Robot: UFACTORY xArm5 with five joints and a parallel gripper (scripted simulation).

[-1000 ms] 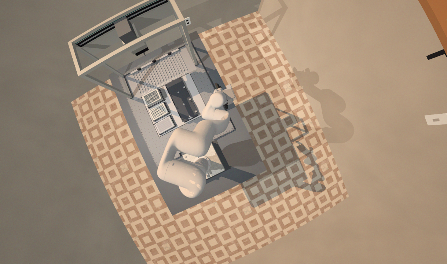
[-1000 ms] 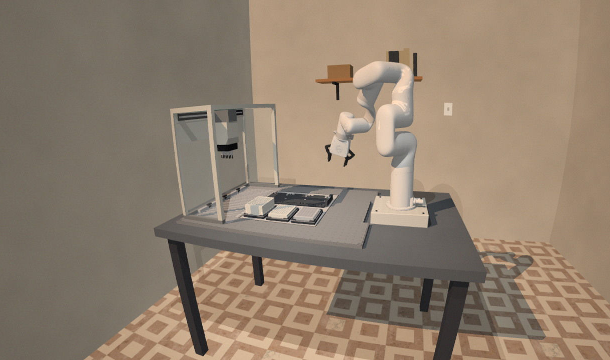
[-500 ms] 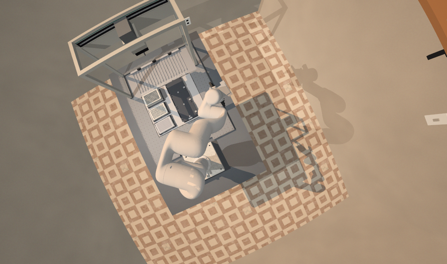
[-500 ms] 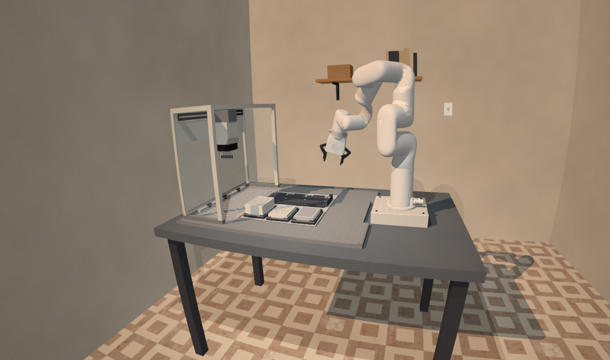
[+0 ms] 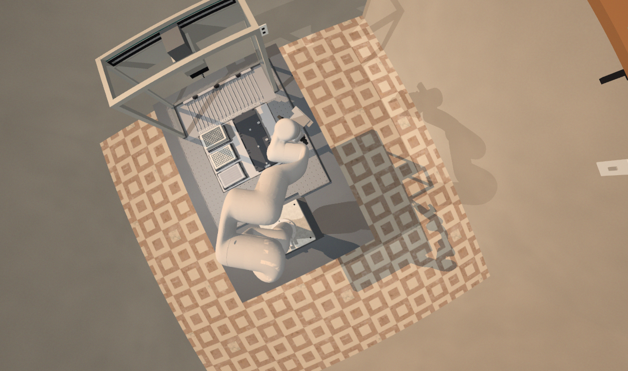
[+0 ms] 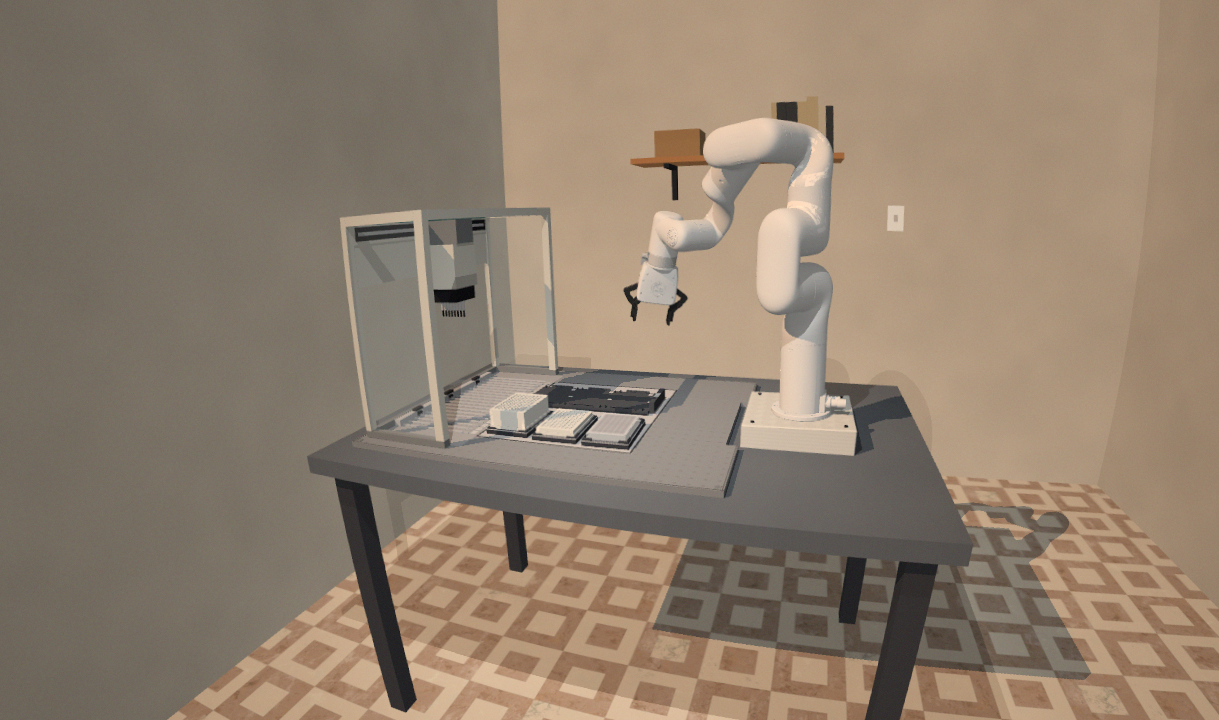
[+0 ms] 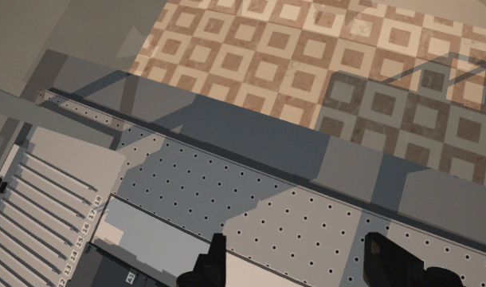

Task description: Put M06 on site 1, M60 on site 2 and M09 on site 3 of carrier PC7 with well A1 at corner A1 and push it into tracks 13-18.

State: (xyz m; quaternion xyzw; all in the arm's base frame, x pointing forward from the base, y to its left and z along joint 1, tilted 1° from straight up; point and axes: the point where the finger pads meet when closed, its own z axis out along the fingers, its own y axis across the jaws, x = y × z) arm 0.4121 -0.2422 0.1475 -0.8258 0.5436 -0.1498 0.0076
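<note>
Right now the deep-well block M09 is 18 cm ahead of my hand, 40 cm to the left of it and 14 cm below it. Also, from my hand: plate carrier PC7: 9 cm ahead, 20 cm to the left, 16 cm below; white plate: 7 cm ahead, 40 cm to the left, 16 cm below; plate nest S1: 5 cm behind, 39 cm to the left, 17 cm below.
</note>
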